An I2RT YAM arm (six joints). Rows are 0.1 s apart.
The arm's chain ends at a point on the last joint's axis. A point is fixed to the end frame.
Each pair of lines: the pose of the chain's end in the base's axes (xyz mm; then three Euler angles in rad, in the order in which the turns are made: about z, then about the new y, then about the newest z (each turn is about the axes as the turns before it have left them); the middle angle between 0 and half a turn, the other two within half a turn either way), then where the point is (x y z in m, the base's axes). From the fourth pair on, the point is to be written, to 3 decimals.
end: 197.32, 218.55, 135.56, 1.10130, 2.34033, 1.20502
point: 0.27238 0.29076 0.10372
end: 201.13, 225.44, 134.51, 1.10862, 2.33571, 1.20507
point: 0.27573 0.29833 0.10312
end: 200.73, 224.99, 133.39, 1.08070, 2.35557, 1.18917
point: 0.27657 0.29588 0.10044
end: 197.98, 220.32, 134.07, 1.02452, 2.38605, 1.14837
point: 0.276 0.288 0.099
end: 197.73, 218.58, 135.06, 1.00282, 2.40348, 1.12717
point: 0.276 0.285 0.099
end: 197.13, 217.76, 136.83, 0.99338, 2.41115, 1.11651
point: 0.276 0.283 0.100
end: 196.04, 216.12, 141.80, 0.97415, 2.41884, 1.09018
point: 0.275 0.281 0.105
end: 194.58, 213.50, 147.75, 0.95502, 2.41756, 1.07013
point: 0.274 0.278 0.111
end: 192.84, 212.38, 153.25, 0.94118, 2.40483, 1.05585
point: 0.273 0.277 0.118
